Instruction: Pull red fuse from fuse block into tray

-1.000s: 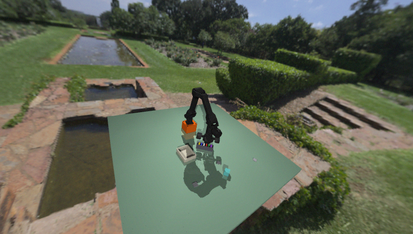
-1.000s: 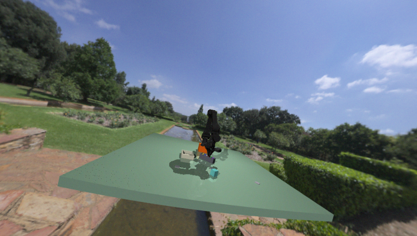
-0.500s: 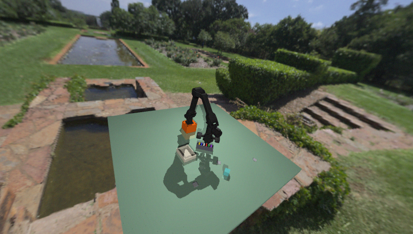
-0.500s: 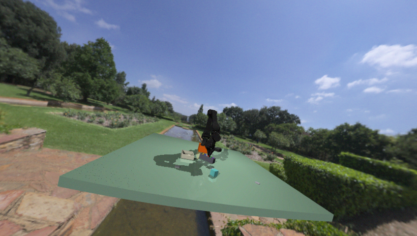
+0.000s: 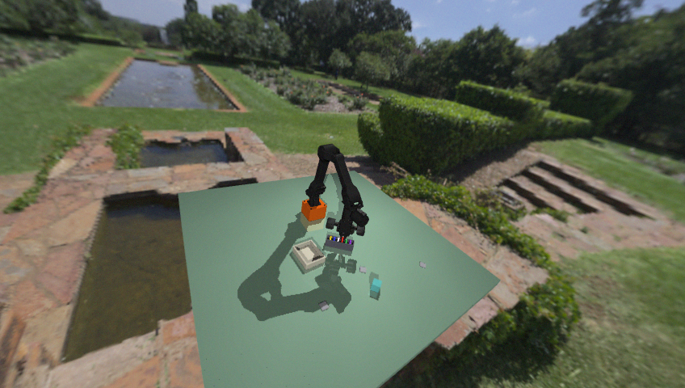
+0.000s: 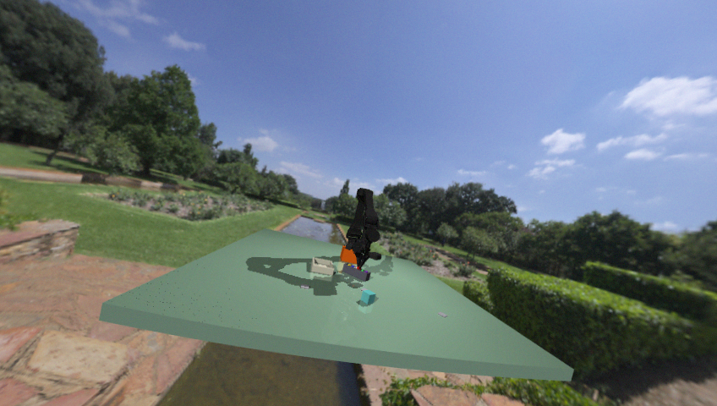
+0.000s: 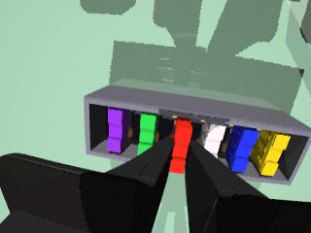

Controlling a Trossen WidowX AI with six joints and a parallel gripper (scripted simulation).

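Right now the white fuse is 2 cm to the right of my gripper tip, 2 cm below it and 1 cm behind it. The rest, counted from my gripper tip: blue fuse (3 cm to the right, 2 cm below, 2 cm behind); then red fuse (1 cm below); then green fuse (2 cm to the left, 2 cm below, 1 cm ahead).
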